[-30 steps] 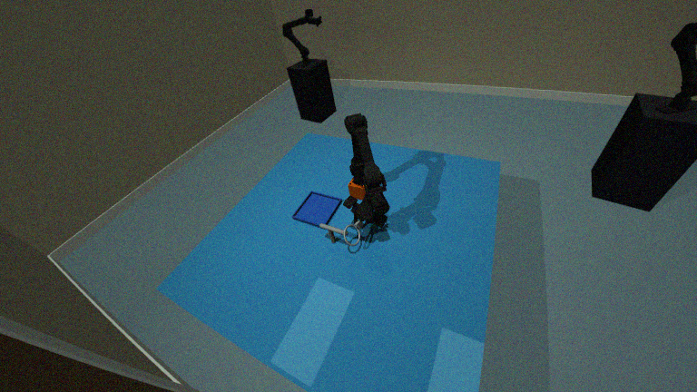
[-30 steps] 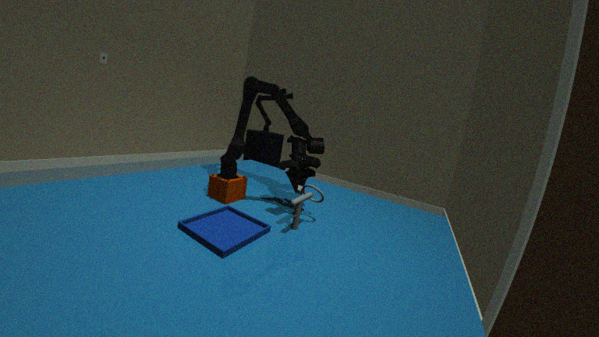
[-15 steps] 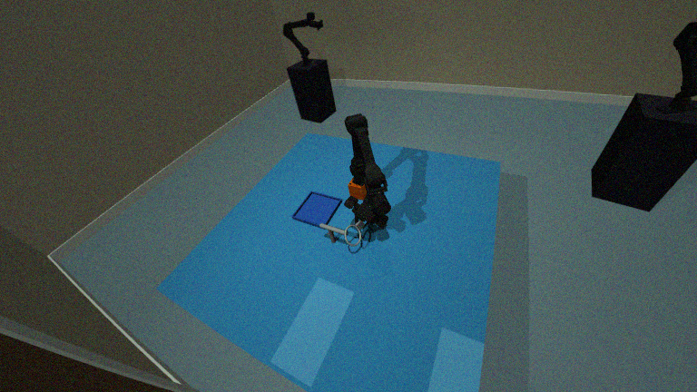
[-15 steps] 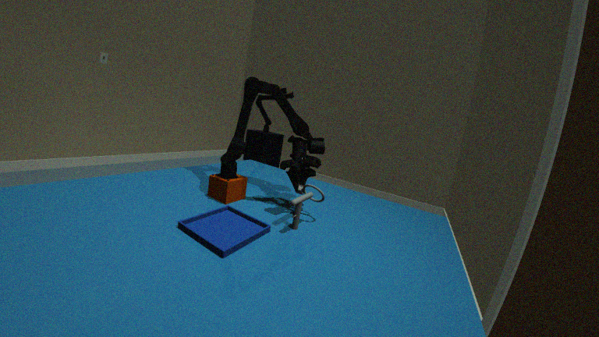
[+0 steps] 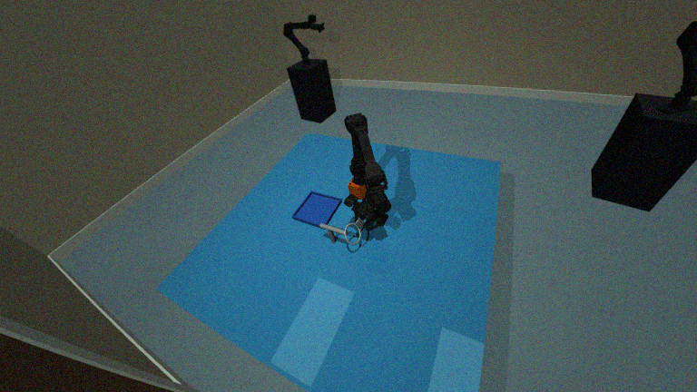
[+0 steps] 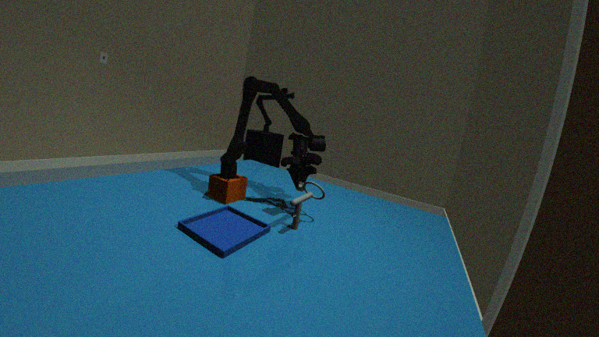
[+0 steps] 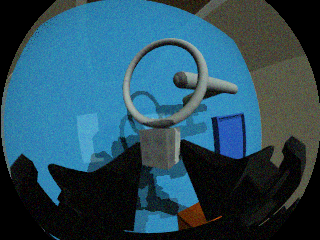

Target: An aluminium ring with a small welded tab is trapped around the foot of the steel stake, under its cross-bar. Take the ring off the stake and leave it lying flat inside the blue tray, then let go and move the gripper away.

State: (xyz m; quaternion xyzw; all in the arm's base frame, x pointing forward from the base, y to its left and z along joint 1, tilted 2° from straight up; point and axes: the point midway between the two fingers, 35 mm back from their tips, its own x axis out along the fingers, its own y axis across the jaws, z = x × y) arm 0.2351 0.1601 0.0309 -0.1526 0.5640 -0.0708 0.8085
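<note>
Right now the aluminium ring is 5 cm ahead of my gripper tip, 1 cm to the left of it and 1 cm above it. Round my gripper tip: blue tray: 29 cm to the right, 9 cm below, 4 cm behind.
</note>
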